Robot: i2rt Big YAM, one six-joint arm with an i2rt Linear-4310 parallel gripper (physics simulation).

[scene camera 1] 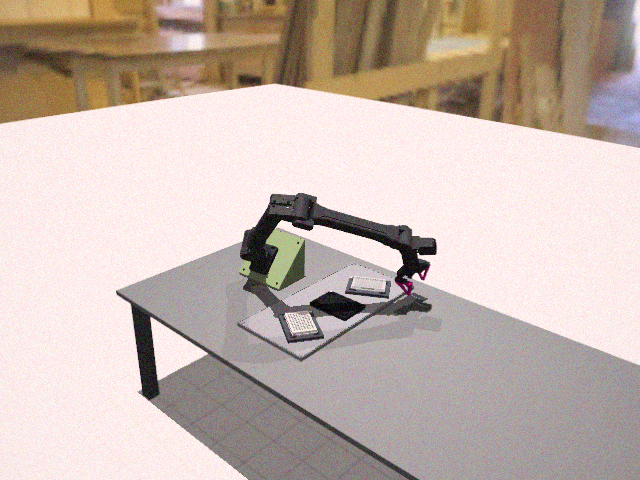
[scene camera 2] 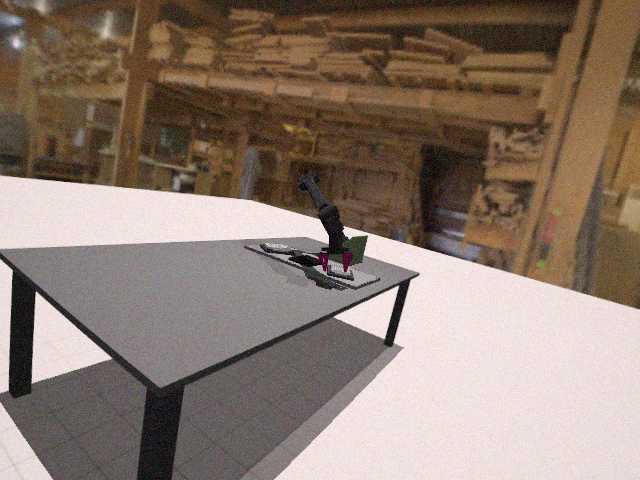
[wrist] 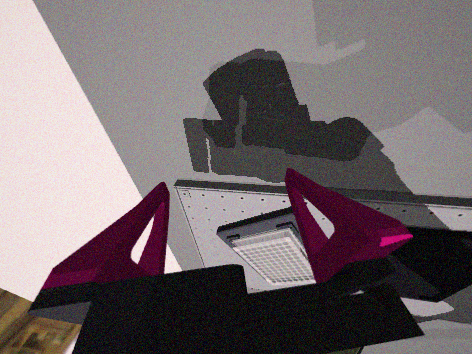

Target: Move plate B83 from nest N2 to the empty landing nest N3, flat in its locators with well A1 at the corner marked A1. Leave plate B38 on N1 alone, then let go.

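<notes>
A white well plate [scene camera 1: 368,284] [scene camera 2: 339,269] [wrist: 275,256] sits in a dark nest near one end of the pale perforated board. A second white plate [scene camera 1: 299,323] [scene camera 2: 277,246] sits in a dark nest toward the board's other end. No labels, nest numbers or A1 marks are readable, so I cannot tell which plate is B83 or B38. Between them is a black nest [scene camera 1: 337,304] [scene camera 2: 305,260] [wrist: 440,255] with no plate visible on it. My gripper [scene camera 1: 417,286] [scene camera 2: 335,270] [wrist: 227,180] is open and empty, above the board's edge beside the first plate; its right finger partly hides that plate in the wrist view.
The perforated board [scene camera 1: 258,322] [scene camera 2: 369,281] [wrist: 200,205] lies on the grey table [scene camera 1: 439,387] [scene camera 2: 155,310]. A green wedge-shaped mount [scene camera 1: 289,250] [scene camera 2: 357,250] stands at the arm's base behind the board. The arm's shadow falls across the board and table.
</notes>
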